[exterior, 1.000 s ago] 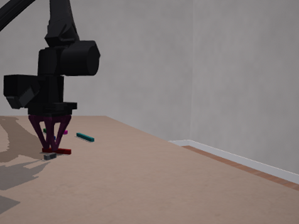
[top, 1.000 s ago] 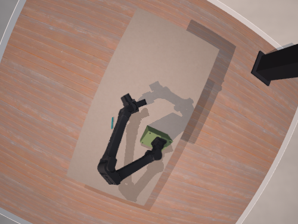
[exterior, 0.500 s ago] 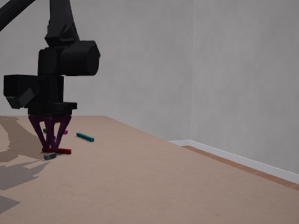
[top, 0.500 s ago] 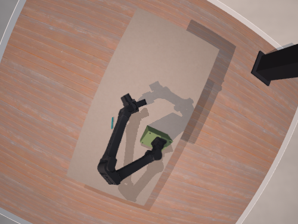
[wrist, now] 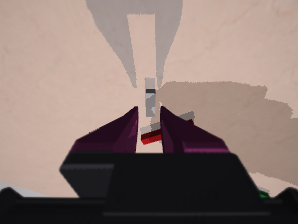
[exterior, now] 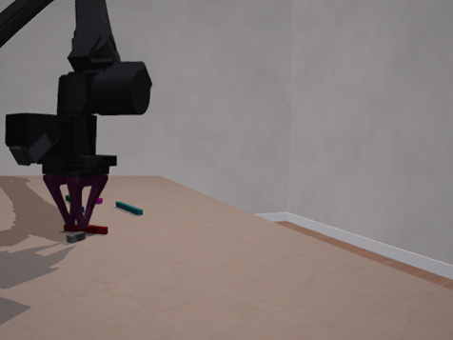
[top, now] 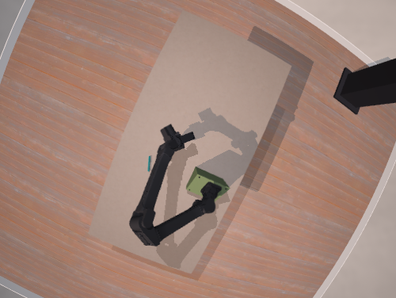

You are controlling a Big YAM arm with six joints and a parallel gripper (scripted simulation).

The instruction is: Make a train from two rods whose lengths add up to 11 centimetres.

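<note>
The grey rod lies 20 mm below my hand. Round my hand: red rod 50 mm to the left, 20 mm below, 10 mm ahead; then blue rod 210 mm to the left, 20 mm below, 10 mm ahead; then turquoise rod 220 mm to the left, 100 mm ahead, 20 mm below.
</note>
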